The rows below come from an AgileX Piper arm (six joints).
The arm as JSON. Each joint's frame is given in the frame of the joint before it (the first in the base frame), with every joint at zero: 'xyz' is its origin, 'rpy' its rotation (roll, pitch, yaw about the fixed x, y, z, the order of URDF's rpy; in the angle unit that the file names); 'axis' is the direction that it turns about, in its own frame. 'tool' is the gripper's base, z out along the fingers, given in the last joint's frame.
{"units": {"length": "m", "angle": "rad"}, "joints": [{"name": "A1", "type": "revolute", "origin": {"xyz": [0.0, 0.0, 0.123], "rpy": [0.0, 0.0, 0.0]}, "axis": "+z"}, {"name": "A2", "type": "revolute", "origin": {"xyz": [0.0, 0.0, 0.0], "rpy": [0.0, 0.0, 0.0]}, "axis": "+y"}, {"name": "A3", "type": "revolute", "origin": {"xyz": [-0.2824, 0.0, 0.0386], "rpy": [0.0, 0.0, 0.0]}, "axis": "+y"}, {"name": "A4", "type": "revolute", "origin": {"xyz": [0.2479, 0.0, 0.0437], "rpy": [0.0, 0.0, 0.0]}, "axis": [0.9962, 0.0, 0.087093]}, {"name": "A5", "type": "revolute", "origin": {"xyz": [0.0, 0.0, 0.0], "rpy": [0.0, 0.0, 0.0]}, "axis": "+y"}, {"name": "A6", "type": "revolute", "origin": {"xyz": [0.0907, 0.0, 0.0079], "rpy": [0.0, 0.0, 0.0]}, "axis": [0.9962, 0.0, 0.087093]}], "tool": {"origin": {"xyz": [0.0, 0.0, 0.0], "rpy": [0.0, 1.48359, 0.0]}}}
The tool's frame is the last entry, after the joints.
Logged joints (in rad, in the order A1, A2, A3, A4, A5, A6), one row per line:
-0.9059, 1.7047, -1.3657, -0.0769, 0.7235, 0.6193
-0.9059, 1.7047, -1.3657, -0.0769, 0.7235, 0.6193
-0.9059, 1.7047, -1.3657, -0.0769, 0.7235, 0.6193
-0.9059, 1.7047, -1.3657, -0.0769, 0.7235, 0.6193
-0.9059, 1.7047, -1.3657, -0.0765, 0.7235, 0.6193
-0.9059, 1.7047, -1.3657, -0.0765, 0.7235, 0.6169
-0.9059, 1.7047, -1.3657, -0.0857, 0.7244, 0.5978
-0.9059, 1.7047, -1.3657, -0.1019, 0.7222, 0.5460
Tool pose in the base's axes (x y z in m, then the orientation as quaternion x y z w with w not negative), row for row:
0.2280, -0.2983, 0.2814, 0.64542, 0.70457, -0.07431, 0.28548
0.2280, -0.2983, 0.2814, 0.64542, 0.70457, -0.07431, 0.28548
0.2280, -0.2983, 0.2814, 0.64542, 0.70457, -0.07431, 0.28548
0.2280, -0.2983, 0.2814, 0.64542, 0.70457, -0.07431, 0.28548
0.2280, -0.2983, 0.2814, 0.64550, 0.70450, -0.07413, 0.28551
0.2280, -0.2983, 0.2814, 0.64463, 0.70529, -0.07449, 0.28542
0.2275, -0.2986, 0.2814, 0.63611, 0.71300, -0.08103, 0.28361
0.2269, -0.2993, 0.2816, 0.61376, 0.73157, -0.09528, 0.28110
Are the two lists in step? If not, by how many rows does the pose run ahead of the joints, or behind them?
They are in step.
